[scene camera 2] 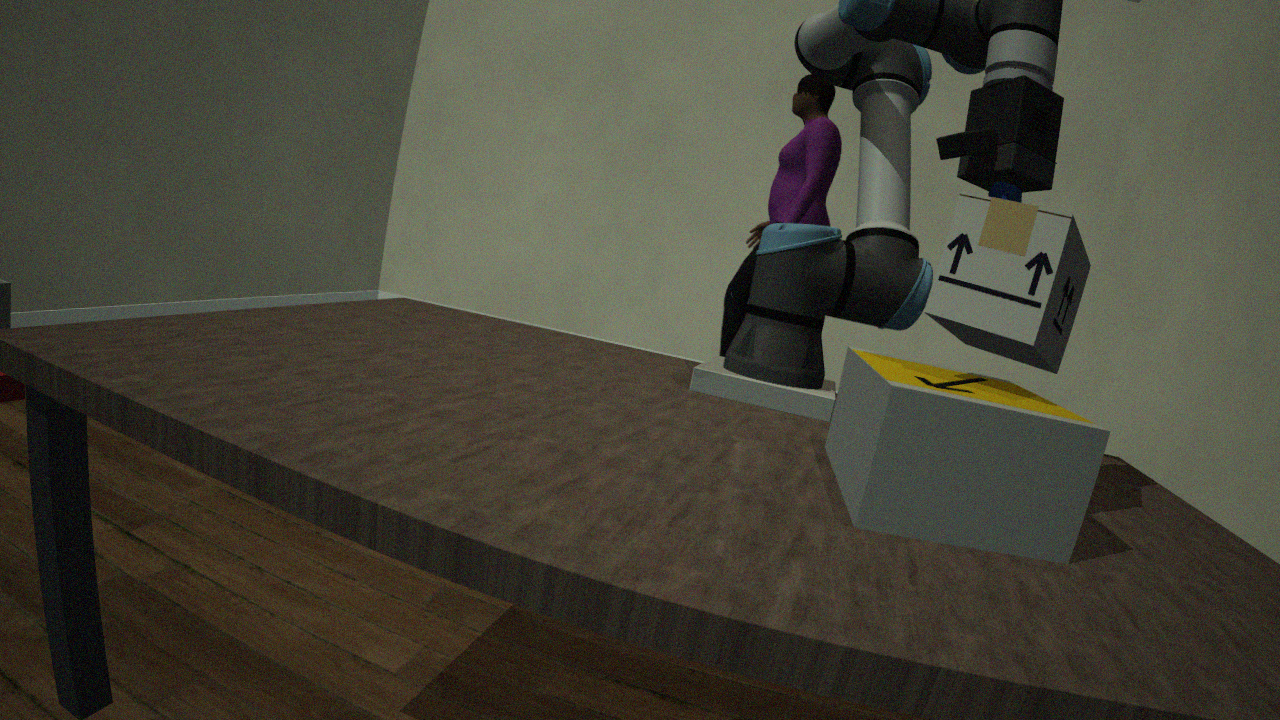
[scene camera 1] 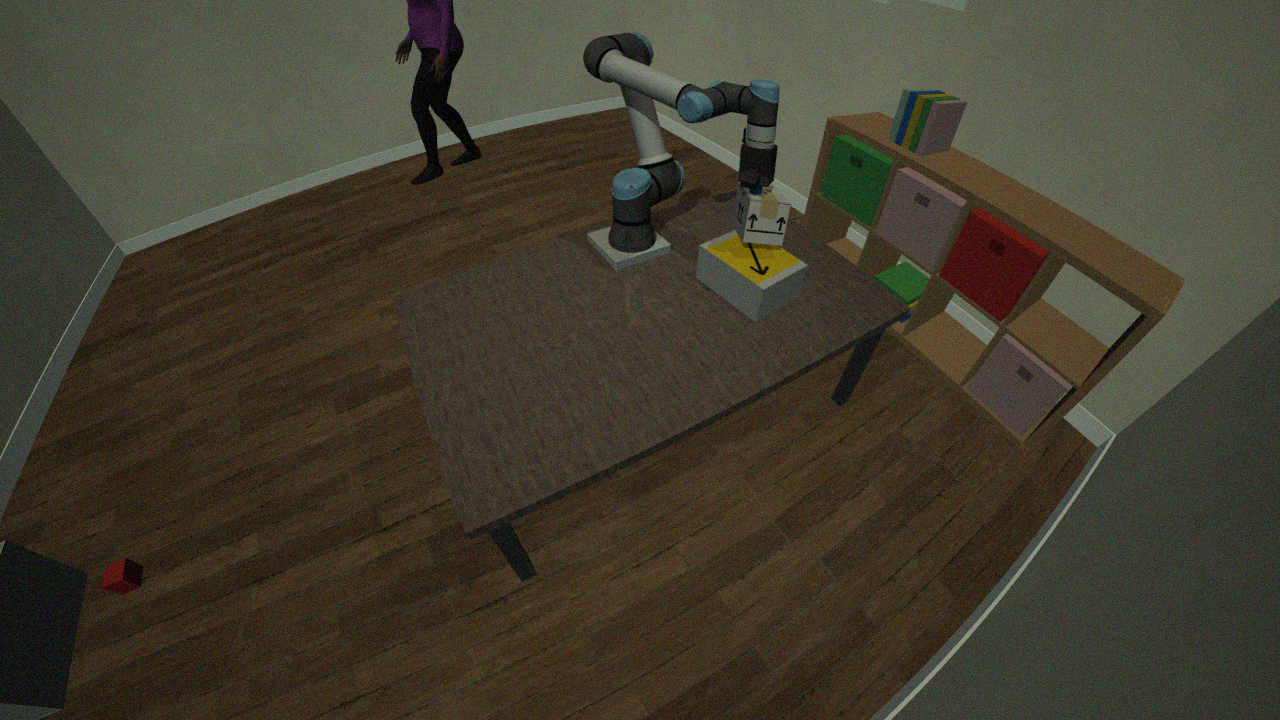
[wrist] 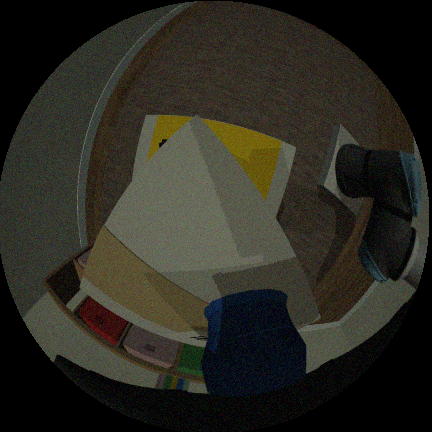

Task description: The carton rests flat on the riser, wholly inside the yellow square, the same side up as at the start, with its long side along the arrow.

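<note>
The gripper, a blue suction cup [scene camera 1: 756, 188] [scene camera 2: 1005, 190] [wrist: 255, 345], is on the top of the white carton [scene camera 1: 767, 225] [scene camera 2: 998, 268] [wrist: 175, 210] and holds it in the air. The carton's printed arrows point up, and tan tape shows on it. It hangs apart from the grey riser [scene camera 1: 729, 277] [scene camera 2: 984, 474] [wrist: 141, 145], over its back part in scene camera 1. It looks turned relative to the riser's edges. The yellow square [scene camera 1: 729, 250] [wrist: 240, 135] on the riser is partly hidden by the carton in the wrist view. The black arrow [scene camera 1: 757, 259] [scene camera 2: 953, 385] lies on the square.
The riser stands on the brown table [scene camera 1: 572, 358] [scene camera 2: 537, 465], near the arm's pale base plate [scene camera 1: 631, 255] [scene camera 2: 760, 389]. A wooden shelf unit [scene camera 1: 1065, 214] with coloured bins stands beyond the table. A person [scene camera 1: 434, 80] [scene camera 2: 805, 170] in purple stands behind the arm.
</note>
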